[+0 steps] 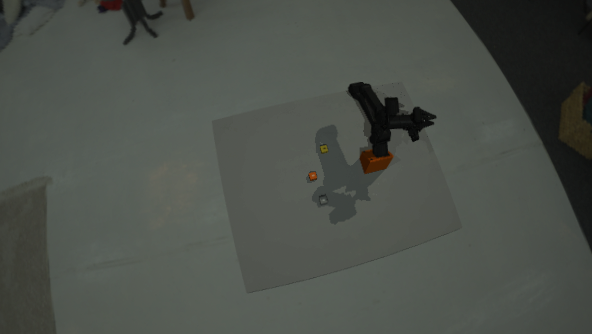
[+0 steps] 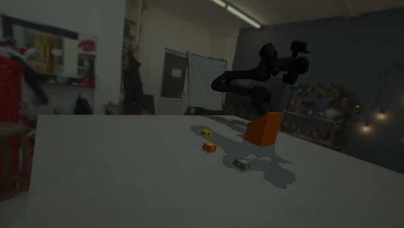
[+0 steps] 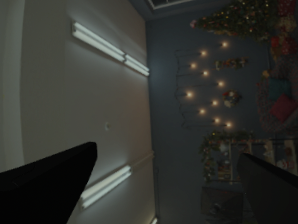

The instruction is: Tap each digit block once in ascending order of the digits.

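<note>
Now: gripper tip 51 cm short of the orange block and 38 cm above it. The rest, counted from my gripper tip: yellow block: 43 cm ahead, 13 cm to the right, 38 cm below; then grey-white block: 49 cm ahead, 12 cm to the left, 38 cm below.
</note>
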